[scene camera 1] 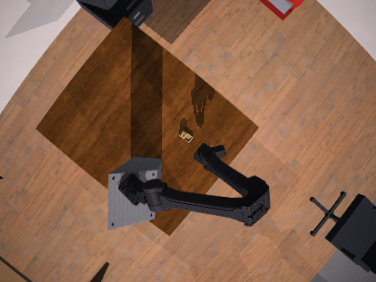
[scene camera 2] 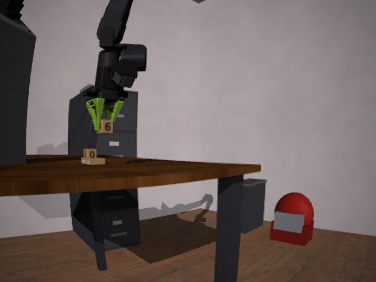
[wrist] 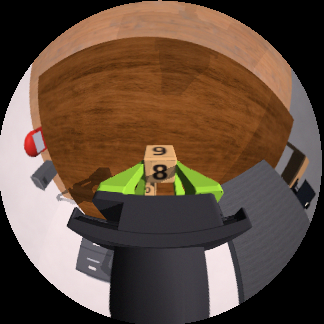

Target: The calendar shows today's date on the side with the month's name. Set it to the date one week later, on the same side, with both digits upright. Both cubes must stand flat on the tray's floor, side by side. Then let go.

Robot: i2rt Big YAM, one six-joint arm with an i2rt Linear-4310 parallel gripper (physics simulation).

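The light wooden tray (scene camera 1: pixel 189 140) (scene camera 2: pixel 101 161) stands on the table. One cube (scene camera 1: pixel 184 134) (scene camera 2: pixel 90 154) is in it, with an upright 0 facing scene camera 2; part of a cube with a digit (wrist: pixel 150 189) shows behind the held cube in the wrist view. My gripper (scene camera 2: pixel 105 125) (wrist: pixel 159 162) has green fingers, shut on the other cube (scene camera 2: pixel 107 127) (wrist: pixel 160 164). This held cube is in the air above and a little right of the tray in scene camera 2, showing a 6 there. The wrist view shows an 8 and a 9-like digit on it. In scene camera 1 the arm hides the fingers.
The brown table (scene camera 1: pixel 90 100) (scene camera 2: pixel 200 172) (wrist: pixel 150 90) carries the arm's grey base plate (scene camera 1: pixel 117 205). A dark drawer cabinet (scene camera 2: pixel 127 135) stands behind the table. A grey bin (scene camera 2: pixel 254 205) and a red domed object (scene camera 2: pixel 294 205) stand on the floor beyond it.
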